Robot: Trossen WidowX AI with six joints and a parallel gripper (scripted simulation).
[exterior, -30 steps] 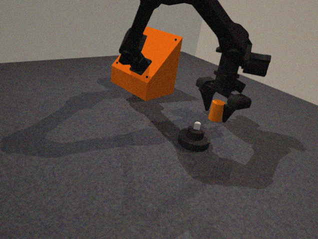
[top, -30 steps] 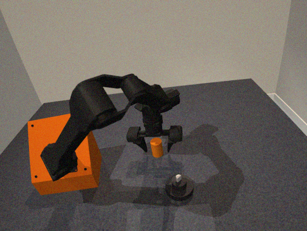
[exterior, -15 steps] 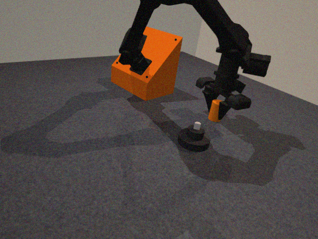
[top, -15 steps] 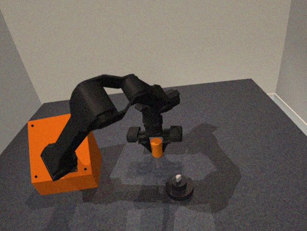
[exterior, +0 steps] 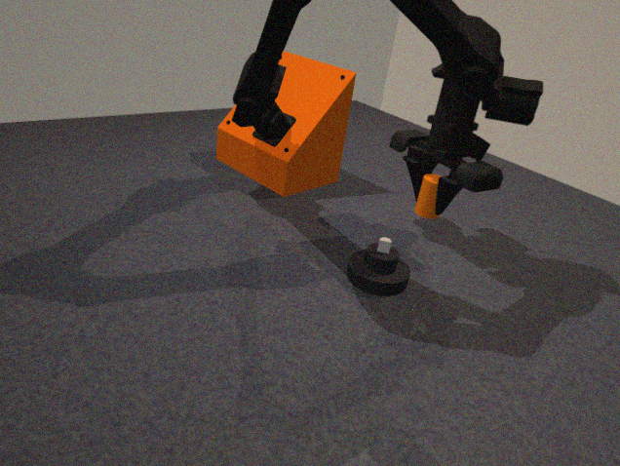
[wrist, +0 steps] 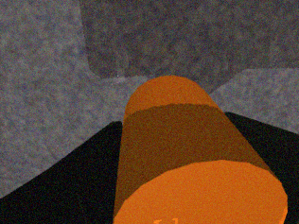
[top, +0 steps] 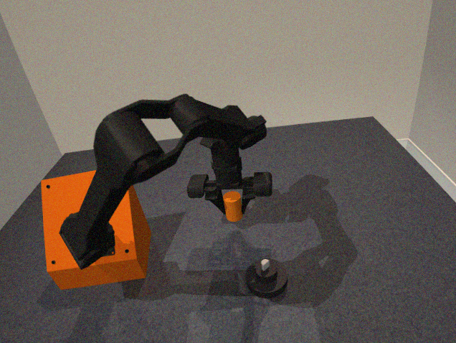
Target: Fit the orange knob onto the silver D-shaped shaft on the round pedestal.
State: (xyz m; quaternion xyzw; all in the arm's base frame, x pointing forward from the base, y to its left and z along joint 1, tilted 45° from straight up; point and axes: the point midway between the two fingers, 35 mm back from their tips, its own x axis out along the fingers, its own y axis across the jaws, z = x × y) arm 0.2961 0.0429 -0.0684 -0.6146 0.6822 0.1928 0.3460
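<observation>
The round pedestal lies 4 cm ahead of my gripper tip, 17 cm to the right of it and 2 cm below it. From my gripper tip the other things lie so: orange knob: 3 cm above.
</observation>
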